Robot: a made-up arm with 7 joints. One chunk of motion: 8 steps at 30 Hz.
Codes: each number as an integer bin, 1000 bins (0 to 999) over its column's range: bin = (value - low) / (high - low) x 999, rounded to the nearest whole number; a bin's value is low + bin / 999 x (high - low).
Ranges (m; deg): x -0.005..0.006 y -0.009..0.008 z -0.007..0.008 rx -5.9..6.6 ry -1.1..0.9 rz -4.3..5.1
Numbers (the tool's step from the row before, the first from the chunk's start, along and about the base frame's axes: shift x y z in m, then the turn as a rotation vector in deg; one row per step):
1: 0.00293 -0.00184 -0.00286 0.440 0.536 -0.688
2: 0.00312 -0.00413 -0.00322 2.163 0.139 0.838
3: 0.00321 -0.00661 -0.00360 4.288 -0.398 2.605
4: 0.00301 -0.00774 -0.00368 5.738 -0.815 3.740
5: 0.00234 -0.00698 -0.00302 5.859 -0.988 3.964
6: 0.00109 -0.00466 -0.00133 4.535 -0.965 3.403
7: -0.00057 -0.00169 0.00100 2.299 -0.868 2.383
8: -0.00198 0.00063 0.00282 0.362 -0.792 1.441
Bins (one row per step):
1: 720 421 276 507 817 384
2: 737 286 252 644 619 546
3: 746 140 226 814 351 734
4: 727 74 221 930 142 854
5: 667 119 265 940 56 878
6: 553 255 378 834 67 819
7: 402 430 533 655 116 710
8: 274 566 654 500 154 610

